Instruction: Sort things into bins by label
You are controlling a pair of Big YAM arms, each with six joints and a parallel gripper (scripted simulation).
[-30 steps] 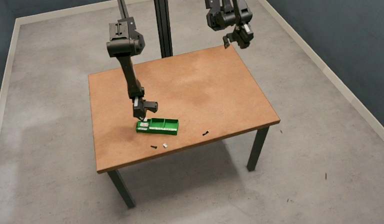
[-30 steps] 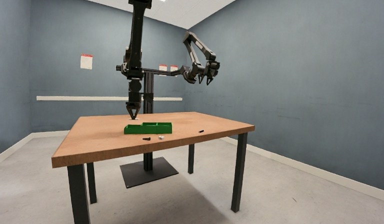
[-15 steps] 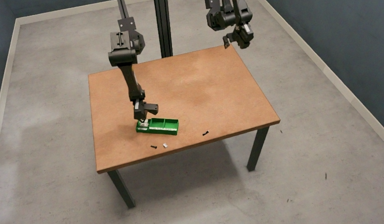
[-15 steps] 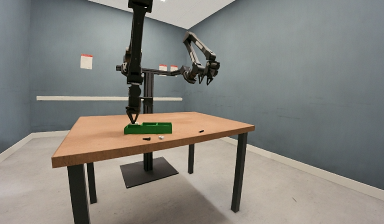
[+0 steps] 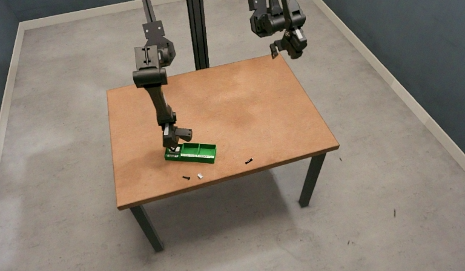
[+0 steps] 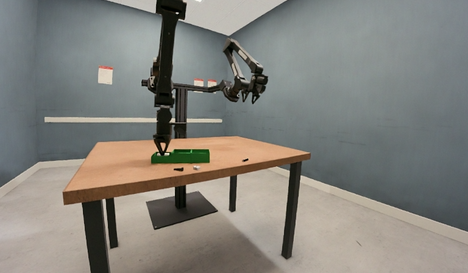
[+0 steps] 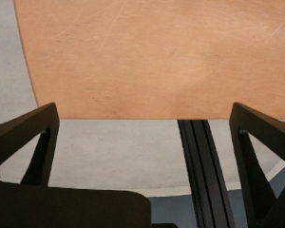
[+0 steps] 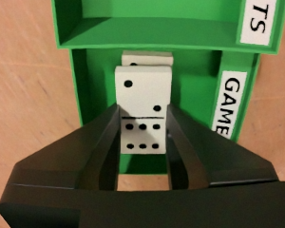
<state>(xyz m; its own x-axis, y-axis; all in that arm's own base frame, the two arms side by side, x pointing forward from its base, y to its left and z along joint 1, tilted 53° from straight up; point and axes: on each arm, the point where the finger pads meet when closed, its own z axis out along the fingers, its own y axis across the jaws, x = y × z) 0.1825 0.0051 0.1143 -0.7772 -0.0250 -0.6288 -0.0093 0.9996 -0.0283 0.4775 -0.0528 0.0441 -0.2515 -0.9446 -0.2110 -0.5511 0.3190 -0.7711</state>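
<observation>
The black bolt lies 17 cm ahead of my right hand, 1 cm to the left of it and 3 cm below it. Also, from my right hand: green two-compartment bin (5 cm ahead, 7 cm to the left, 1 cm below).
</observation>
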